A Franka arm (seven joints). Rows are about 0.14 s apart.
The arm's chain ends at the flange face. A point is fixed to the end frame.
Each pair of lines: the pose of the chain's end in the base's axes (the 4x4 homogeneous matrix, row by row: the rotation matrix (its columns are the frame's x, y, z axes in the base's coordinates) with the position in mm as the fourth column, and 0 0 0 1 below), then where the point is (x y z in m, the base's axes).
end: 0.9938 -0.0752 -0.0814 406.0; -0.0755 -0.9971 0.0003 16.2; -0.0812 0.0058 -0.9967 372.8; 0 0 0 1
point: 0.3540 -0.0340 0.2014
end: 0.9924 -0.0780 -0.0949 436.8; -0.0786 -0.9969 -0.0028 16.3; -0.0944 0.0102 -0.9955 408.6; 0 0 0 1
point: 0.3823 -0.0344 0.2381
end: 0.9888 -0.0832 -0.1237 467.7; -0.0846 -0.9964 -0.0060 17.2; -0.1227 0.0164 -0.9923 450.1; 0 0 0 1
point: 0.4080 -0.0338 0.2815
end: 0.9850 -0.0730 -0.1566 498.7; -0.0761 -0.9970 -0.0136 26.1; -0.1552 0.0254 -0.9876 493.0; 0 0 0 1
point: 0.4339 -0.0265 0.3268
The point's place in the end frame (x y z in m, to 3 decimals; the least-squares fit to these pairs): -0.034 0.053 0.175
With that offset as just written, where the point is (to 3 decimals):
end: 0.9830 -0.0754 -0.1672 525.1; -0.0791 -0.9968 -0.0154 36.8; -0.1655 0.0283 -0.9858 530.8; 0 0 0 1
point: 0.458 -0.016 0.365
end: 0.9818 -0.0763 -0.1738 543.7; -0.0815 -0.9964 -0.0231 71.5; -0.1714 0.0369 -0.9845 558.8; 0 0 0 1
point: 0.476 0.017 0.394
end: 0.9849 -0.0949 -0.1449 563.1; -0.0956 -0.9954 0.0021 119.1; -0.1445 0.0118 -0.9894 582.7; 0 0 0 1
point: 0.499 0.070 0.415
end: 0.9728 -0.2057 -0.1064 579.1; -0.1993 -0.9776 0.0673 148.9; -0.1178 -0.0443 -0.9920 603.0; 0 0 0 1
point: 0.517 0.116 0.431
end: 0.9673 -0.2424 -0.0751 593.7; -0.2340 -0.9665 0.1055 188.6; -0.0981 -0.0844 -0.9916 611.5; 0 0 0 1
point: 0.535 0.164 0.437
